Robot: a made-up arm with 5 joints.
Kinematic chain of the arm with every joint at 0, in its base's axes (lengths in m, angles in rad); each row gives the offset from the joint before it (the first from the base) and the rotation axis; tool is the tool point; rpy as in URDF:
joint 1: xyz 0 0 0.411 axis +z
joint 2: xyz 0 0 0 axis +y
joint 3: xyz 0.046 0 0.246 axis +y
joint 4: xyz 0.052 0 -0.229 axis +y
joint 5: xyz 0.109 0 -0.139 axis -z
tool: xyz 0 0 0 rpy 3.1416 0 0
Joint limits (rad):
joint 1: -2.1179..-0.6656
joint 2: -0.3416..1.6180
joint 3: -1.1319..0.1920
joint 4: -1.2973..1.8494
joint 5: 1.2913..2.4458
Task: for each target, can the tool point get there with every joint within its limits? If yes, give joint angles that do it. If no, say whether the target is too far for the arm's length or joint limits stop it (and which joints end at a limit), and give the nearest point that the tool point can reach.
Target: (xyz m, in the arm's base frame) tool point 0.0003 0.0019 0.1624
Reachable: yes | joints -1.7405 1.3645 0.0814 -0.6023 1.8705
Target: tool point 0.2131 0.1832 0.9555
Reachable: no: joint limits stop it (at a limit: joint 1, joint 2, joint 3, joint 4) | nearest point 0.1122 -0.0881 0.8568 | short by 0.306 m
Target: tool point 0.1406 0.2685 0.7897
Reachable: no: joint limits stop it (at a limit: joint 2, joint 3) | nearest point 0.0439 0.0838 0.5005 | short by 0.357 m
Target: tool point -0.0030 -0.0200 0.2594
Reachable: yes | joints -1.7194 0.0632 0.0293 0.9913 2.0293
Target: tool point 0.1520 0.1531 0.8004
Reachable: no: joint limits stop it (at a limit: joint 1, joint 2, joint 3, joint 4) | nearest point 0.1122 -0.0881 0.8568 | short by 0.251 m
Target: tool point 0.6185 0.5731 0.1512
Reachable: no: too far | nearest point 0.0835 0.1371 0.2760 | short by 0.701 m
